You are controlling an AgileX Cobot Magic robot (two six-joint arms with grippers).
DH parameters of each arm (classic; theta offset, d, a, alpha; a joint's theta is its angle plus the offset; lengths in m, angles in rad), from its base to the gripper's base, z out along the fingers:
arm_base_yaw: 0 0.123 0 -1.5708
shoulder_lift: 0.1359 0 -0.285 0
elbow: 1.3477 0 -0.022 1.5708
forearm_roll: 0 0.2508 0 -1.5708
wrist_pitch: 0 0 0.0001 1.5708
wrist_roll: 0 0.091 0 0
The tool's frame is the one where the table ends.
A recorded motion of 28 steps. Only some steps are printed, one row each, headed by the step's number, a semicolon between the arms.
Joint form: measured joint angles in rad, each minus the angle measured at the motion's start. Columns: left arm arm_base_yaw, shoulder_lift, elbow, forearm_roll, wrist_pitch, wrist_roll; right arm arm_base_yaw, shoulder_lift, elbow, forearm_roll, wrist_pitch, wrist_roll.
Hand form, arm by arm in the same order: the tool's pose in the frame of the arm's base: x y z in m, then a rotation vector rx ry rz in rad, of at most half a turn. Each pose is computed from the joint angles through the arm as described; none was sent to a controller.
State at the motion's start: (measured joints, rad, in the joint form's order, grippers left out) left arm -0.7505 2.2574 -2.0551 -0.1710 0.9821 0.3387; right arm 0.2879 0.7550 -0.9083 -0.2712 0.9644 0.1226
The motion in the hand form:
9: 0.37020 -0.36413 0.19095 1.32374 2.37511 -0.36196; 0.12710 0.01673 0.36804 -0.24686 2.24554 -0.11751
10: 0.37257 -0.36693 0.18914 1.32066 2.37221 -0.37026; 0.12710 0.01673 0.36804 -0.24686 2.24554 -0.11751
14: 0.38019 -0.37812 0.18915 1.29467 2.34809 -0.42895; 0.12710 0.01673 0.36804 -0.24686 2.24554 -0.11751
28: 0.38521 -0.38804 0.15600 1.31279 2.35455 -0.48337; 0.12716 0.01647 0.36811 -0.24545 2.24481 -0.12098
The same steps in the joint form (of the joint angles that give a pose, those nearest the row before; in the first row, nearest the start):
9: 0.0000 0.1096 -0.0535 -0.0163 -0.0285 0.0017; 0.0000 0.0000 0.0000 0.0000 0.0000 0.0008
10: 0.0000 0.1282 -0.0809 -0.0216 -0.0239 0.0017; 0.0000 0.0000 0.0000 0.0000 0.0000 0.0008
14: 0.0000 0.1898 -0.1924 -0.0601 -0.0087 0.0016; 0.0000 0.0000 0.0000 0.0000 0.0000 0.0008
28: 0.0000 0.2774 -0.2335 -0.1183 -0.0362 0.0423; 0.0001 0.0000 0.0000 -0.0038 0.0000 0.0028

